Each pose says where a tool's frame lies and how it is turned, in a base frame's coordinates. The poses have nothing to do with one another.
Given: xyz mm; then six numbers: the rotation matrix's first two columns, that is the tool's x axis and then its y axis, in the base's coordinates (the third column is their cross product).
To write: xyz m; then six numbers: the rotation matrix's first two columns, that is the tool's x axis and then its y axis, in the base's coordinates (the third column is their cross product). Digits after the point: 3 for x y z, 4 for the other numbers.
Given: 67 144 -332 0.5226 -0.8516 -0.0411 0.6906 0.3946 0.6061
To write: 0.067 0.144 -0.332 0.5226 -0.8516 -0.0411 0.6906 0.3946 0.6061
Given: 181 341 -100 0.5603 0.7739 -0.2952 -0.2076 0.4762 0.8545
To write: 0.181 0.341 -0.100 0.5603 0.7739 -0.2952 -0.2076 0.4762 0.8545
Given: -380 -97 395 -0.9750 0.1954 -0.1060 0.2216 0.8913 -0.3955
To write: -0.380 -0.097 0.395 -0.9750 0.1954 -0.1060 0.2216 0.8913 -0.3955
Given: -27 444 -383 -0.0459 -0.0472 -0.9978 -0.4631 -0.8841 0.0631
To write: -0.027 0.444 -0.383 -0.0459 -0.0472 -0.9978 -0.4631 -0.8841 0.0631
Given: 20 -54 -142 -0.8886 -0.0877 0.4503 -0.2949 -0.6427 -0.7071
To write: 0.020 -0.054 -0.142 -0.8886 -0.0877 0.4503 -0.2949 -0.6427 -0.7071
